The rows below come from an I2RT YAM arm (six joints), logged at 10 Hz.
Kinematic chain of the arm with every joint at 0, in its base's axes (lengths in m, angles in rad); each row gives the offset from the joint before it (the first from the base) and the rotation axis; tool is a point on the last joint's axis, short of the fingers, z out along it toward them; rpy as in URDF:
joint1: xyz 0 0 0.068 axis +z
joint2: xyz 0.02 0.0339 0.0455 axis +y
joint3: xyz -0.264 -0.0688 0 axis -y
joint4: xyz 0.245 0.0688 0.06 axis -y
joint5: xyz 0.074 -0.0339 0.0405 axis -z
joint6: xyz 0.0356 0 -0.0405 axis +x
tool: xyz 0 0 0 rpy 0 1.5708 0
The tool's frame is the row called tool.
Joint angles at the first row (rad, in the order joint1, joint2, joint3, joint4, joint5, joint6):
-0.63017 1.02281 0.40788 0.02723 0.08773 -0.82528
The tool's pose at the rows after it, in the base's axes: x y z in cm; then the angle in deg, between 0 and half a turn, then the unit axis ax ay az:
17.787, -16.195, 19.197, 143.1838, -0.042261, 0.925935, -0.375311
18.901, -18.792, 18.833, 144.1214, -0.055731, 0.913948, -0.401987
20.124, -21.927, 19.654, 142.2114, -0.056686, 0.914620, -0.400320
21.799, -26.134, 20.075, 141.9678, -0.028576, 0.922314, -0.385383
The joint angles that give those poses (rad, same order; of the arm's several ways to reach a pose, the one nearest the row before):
-0.72995 1.18205 0.50897 0.09327 0.05841 -0.85274
-0.77614 1.31433 0.56139 0.20806 0.04768 -0.92481
-0.83133 1.42941 0.67921 0.22251 -0.02576 -0.94033
-0.88199 1.58889 0.85560 0.18277 -0.06124 -0.90967

